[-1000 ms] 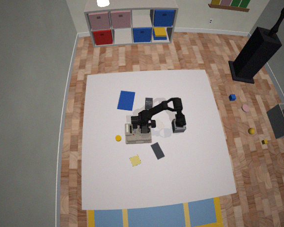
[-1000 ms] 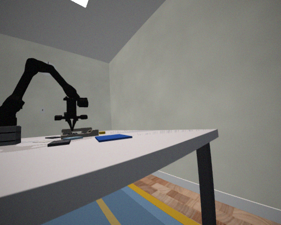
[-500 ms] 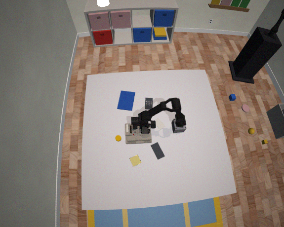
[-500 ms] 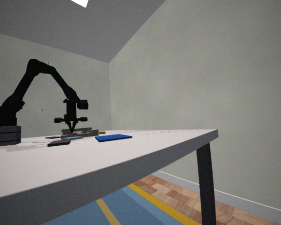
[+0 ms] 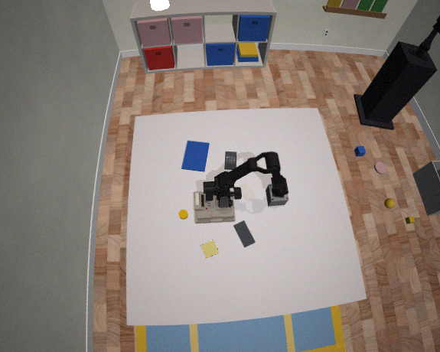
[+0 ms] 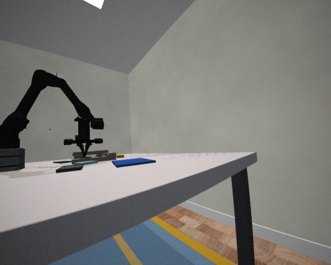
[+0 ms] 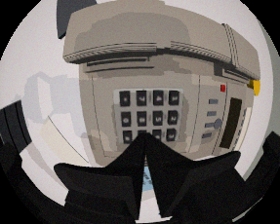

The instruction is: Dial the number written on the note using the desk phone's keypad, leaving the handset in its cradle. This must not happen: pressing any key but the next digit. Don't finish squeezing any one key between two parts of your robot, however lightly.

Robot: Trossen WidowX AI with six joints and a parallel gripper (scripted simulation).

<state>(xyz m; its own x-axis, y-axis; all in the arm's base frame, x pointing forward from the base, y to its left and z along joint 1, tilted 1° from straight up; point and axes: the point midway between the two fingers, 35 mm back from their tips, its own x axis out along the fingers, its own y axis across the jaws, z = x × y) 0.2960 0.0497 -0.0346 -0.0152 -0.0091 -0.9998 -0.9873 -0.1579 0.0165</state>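
The beige desk phone lies 50 mm ahead of my hand, 50 mm to the left of it and 40 mm below it. From my hand the other things lie so: dark grey card: 130 mm behind, 180 mm to the left, 60 mm below; handset: 30 mm ahead, 100 mm to the left, 20 mm below; cream note: 130 mm behind, 70 mm to the right, 60 mm below.
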